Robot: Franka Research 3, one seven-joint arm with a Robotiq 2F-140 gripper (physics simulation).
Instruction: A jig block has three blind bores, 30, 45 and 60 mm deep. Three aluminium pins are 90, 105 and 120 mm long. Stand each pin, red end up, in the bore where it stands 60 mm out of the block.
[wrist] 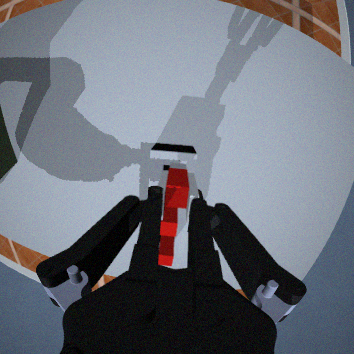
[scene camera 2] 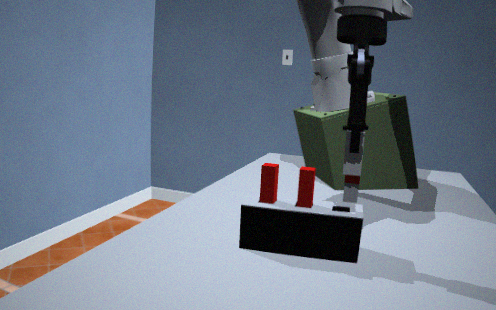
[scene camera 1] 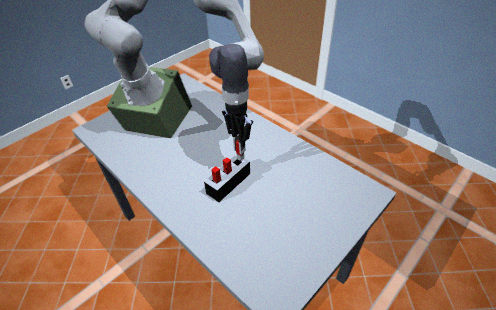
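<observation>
The jig block stands on the table with two pins upright in it, red ends up: an end pin and a middle pin. They stand out by about the same amount. The third bore shows dark and empty at the other end. My gripper is shut on the third pin, held roughly upright, red end up. Its lower end is close to the empty bore; exact alignment and clearance cannot be told.
The green robot base stands at the back of the table. The two standing pins are in line beside the gripper; their red tops show between the fingers in the wrist view.
</observation>
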